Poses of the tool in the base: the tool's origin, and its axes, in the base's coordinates. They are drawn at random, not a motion.
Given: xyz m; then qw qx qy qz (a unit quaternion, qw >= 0).
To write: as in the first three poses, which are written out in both.
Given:
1: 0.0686 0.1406 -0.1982 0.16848 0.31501 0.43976 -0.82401
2: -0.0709 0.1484 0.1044 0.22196 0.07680 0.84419 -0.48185
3: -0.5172 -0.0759 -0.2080 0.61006 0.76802 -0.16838 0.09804
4: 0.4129 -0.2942 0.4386 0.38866 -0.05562 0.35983 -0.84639
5: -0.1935 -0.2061 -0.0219 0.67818 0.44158 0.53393 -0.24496
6: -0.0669 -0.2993 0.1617 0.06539 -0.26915 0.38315 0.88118
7: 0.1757 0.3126 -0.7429 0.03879 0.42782 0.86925 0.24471
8: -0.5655 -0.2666 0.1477 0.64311 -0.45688 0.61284 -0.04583
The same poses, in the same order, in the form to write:
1:
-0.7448 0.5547 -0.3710 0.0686
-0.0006 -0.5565 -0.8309 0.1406
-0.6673 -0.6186 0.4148 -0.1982
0 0 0 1

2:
-0.8897 0.3436 0.3007 -0.0709
-0.0842 0.5238 -0.8476 0.1484
-0.4488 -0.7795 -0.4371 0.1044
0 0 0 1

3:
0.9241 -0.3783 -0.0549 -0.5172
-0.1390 -0.1989 -0.9701 -0.0759
0.3560 0.9041 -0.2364 -0.2080
0 0 0 1

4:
-0.6917 0.6179 0.3739 0.4129
-0.6979 -0.4389 -0.5659 -0.2942
-0.1855 -0.6523 0.7349 0.4386
0 0 0 1

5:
0.3098 0.8038 0.5079 -0.1935
0.1393 0.4900 -0.8605 -0.2061
-0.9405 0.3374 0.0399 -0.0219
0 0 0 1

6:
-0.8466 -0.3215 -0.4242 -0.0669
-0.0910 -0.6978 0.7104 -0.2993
-0.5244 0.6400 0.5615 0.1617
0 0 0 1

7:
-0.6309 0.7248 0.2768 0.1757
0.7627 0.5142 0.3922 0.3126
0.1419 0.4586 -0.8772 -0.7429
0 0 0 1

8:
0.2447 -0.5010 0.8301 -0.5655
-0.6189 0.5783 0.5315 -0.2666
-0.7464 -0.6438 -0.1686 0.1477
0 0 0 1

